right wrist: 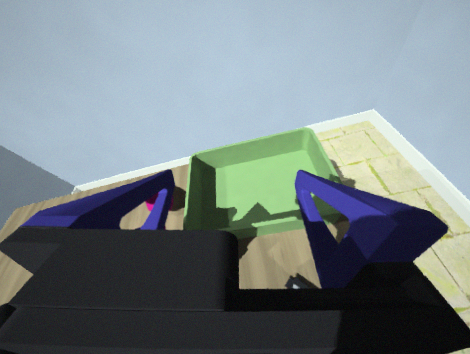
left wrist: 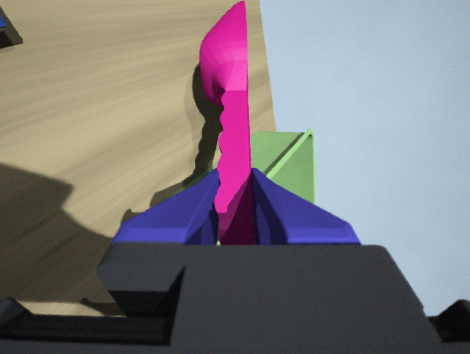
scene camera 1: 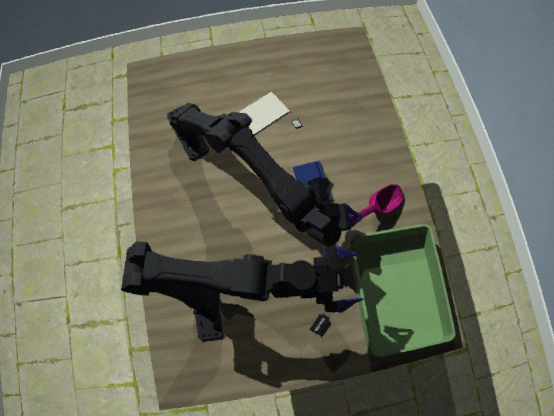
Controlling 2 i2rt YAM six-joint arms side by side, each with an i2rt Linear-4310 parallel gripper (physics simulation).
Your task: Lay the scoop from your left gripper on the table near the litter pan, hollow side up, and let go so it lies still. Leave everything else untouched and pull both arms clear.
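Where they show: left gripper, between the fingertips: point(left wrist: 235, 176) point(scene camera 1: 358, 217); right gripper, between the fingertips: point(right wrist: 234, 176) point(scene camera 1: 361, 276); left arm's base, origin of its link: point(scene camera 1: 187, 132); right arm's base, origin of its link: point(scene camera 1: 206, 304).
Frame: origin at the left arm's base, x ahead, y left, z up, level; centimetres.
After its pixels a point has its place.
The magenta scoop point(scene camera 1: 386, 199) @[x 42.2, y -51.5, z 2.1 cm] point(left wrist: 234, 120) @[x 32.0, y -52.5, z 9.0 cm] is held by its handle in my left gripper point(scene camera 1: 356, 217) @[x 28.7, y -54.1, z 10.2 cm] point(left wrist: 235, 176) @[x 28.7, y -54.1, z 10.2 cm], which is shut on it. In scene camera 1 its hollow shows and its shadow falls on the table point(scene camera 1: 260, 60) @[x 34.7, y 14.5, z 0.0 cm] below it, so it is above the top. A small part of the scoop point(right wrist: 155, 201) shows behind a finger in the right wrist view. The green litter pan point(scene camera 1: 410, 295) @[x 33.0, y -79.9, z 0.2 cm] point(left wrist: 292, 160) @[x 44.4, y -70.7, z 5.0 cm] point(right wrist: 255, 185) @[x 31.9, y -77.7, z 0.2 cm] stands just below the scoop in scene camera 1. My right gripper point(scene camera 1: 362, 277) @[x 15.0, y -70.9, z 31.0 cm] point(right wrist: 234, 176) @[x 15.0, y -70.9, z 31.0 cm] is open and empty at the pan's near rim.
A blue object point(scene camera 1: 310, 172) @[x 26.8, y -32.3, z 1.1 cm] lies partly under the left wrist. A cream flat board point(scene camera 1: 267, 111) @[x 26.2, y -6.2, z 0.5 cm] and a small pale tile point(scene camera 1: 297, 123) @[x 32.5, y -14.9, z 0.2 cm] lie farther up. A small black object point(scene camera 1: 320, 325) @[x 5.7, y -73.8, z 1.4 cm] lies below the right gripper. The table's right edge runs close past the scoop.
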